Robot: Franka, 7 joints.
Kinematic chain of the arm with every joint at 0, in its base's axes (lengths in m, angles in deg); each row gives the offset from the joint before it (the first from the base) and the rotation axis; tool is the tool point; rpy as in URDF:
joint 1: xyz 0 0 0.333 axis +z
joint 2: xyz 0 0 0 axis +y
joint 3: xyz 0 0 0.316 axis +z
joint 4: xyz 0.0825 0 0 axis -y
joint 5: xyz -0.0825 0 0.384 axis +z
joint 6: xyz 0 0 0 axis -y
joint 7: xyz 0.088 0 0 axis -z
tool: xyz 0 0 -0.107 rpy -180 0 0
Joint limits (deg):
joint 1: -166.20..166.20
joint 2: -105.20..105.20
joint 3: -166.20..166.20
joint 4: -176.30..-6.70
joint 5: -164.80..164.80
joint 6: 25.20..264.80
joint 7: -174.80..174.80
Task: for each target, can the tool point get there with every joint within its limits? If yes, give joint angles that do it. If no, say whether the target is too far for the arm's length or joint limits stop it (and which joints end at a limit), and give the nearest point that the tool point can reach.
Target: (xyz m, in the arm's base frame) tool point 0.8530 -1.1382 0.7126
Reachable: no: too far | nearest point 0.4971 -0.6633 0.5542 | short by 0.614 m
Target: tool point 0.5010 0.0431 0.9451
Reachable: yes | joints 16.09 45.69 -109.12 -30.90 24.86 215.84 -126.48
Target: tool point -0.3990 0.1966 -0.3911
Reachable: no: joint limits stop it (at a limit: joint 2) | nearest point -0.3858 0.1901 -0.3401 | short by 0.053 m
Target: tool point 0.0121 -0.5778 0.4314
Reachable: yes | joints 12.88 -59.94 -82.47 -113.77 129.57 167.18 -81.98
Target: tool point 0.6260 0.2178 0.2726
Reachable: yes | joints -125.17 -69.48 111.46 -62.11 39.33 58.18 -32.17
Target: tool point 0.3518 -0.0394 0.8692
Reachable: yes | joints -134.29 -51.49 26.41 -62.62 -112.68 244.97 48.86
